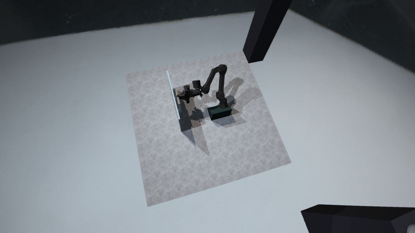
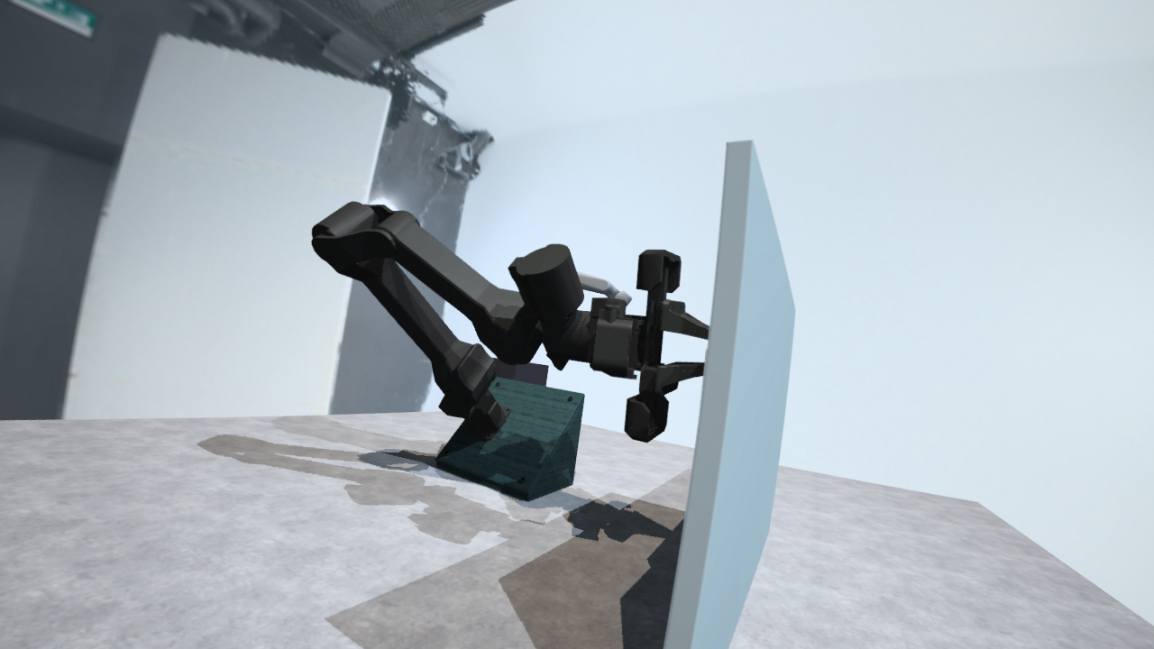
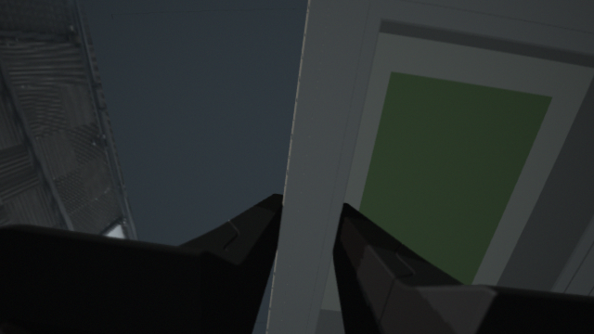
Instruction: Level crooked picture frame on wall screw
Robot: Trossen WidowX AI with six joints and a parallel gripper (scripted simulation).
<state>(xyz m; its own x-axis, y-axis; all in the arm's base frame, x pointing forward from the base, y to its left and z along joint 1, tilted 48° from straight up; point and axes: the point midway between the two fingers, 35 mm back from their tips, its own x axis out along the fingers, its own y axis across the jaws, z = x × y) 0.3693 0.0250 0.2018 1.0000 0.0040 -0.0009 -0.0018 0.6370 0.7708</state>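
Now: the picture frame 50 mm below my gripper tip, 10 mm to the left of it and 10 mm ahead of it. The rest, counted from my gripper tip: grey-blue wall panel 70 mm below, 20 mm ahead, 10 mm to the left.
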